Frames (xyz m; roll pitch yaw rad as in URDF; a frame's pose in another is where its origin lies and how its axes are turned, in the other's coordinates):
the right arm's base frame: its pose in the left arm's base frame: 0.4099 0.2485 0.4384 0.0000 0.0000 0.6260
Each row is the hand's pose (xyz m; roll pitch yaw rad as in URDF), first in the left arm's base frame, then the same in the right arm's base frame.
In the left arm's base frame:
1: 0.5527 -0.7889 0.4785 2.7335 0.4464 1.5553
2: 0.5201 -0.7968 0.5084 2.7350 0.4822 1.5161
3: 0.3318 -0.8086 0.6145 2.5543 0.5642 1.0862
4: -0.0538 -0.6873 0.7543 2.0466 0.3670 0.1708
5: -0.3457 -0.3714 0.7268 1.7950 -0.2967 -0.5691
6: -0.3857 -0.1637 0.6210 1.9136 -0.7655 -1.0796
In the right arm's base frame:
1: -0.4921 -0.9244 0.0401 2.7335 0.4464 0.9293
2: -0.5231 -0.9117 0.0700 2.7350 0.4822 0.8901
3: -0.6827 -0.8109 0.1761 2.5543 0.5642 0.4602
4: -0.9241 -0.4867 0.3159 2.0466 0.3670 -0.4552
5: -0.9755 -0.0596 0.2884 1.7950 -0.2967 -1.1951
6: -0.8862 0.1321 0.1826 1.9136 -0.7655 -1.7056

